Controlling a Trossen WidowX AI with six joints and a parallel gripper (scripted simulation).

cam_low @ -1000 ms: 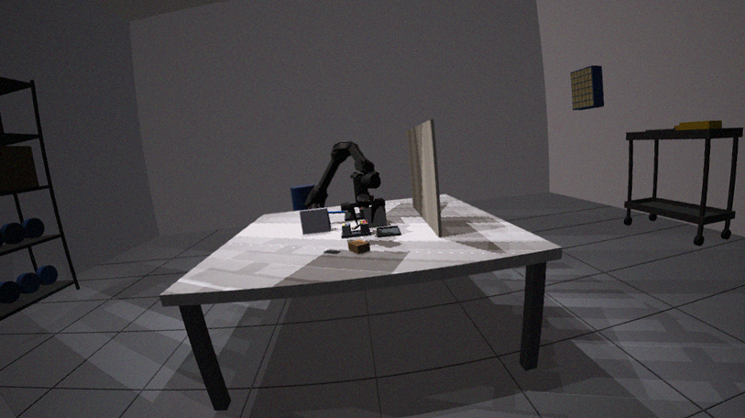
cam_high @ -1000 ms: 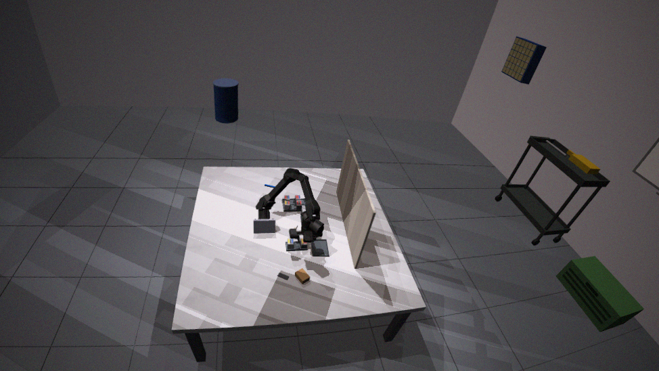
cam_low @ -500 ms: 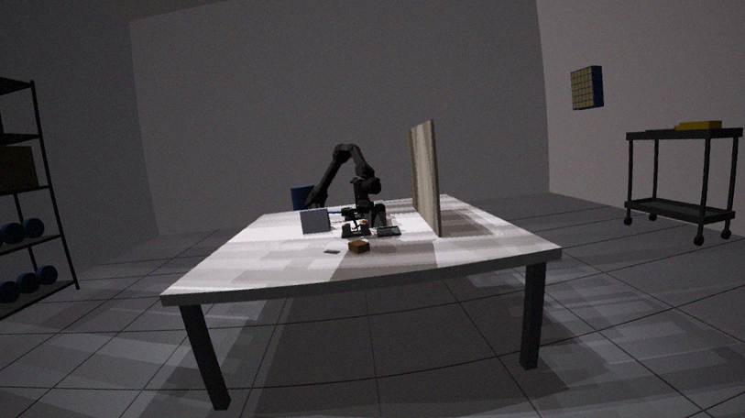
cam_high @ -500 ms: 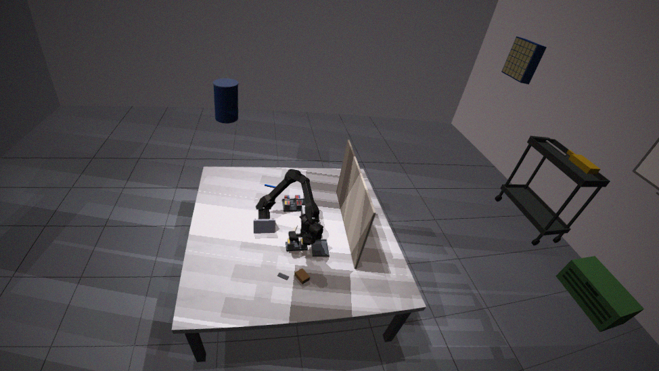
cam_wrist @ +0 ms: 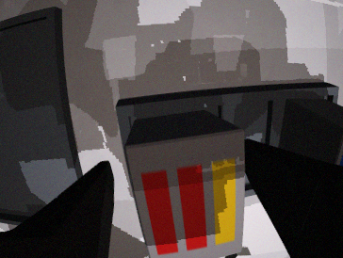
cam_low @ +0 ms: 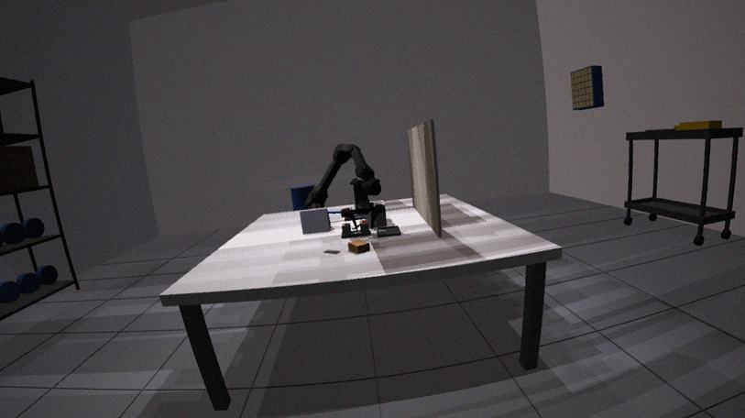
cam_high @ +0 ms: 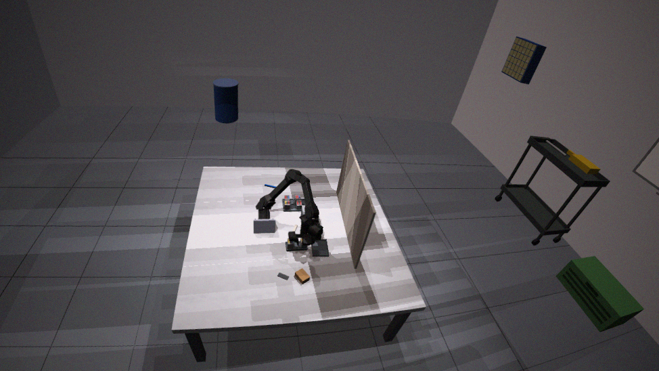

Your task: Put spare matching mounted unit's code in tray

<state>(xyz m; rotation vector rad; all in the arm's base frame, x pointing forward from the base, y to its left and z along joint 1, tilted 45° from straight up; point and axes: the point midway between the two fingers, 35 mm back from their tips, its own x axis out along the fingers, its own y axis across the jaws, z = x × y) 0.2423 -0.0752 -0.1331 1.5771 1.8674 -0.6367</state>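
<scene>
Right now the spare is 30 mm above my gripper tip. The rest, counted from my gripper tip: mounted unit: 40 mm ahead, 190 mm to the left, 30 mm above; orange box: 10 mm behind, 220 mm to the right; holder: 40 mm behind, 10 mm below.
</scene>
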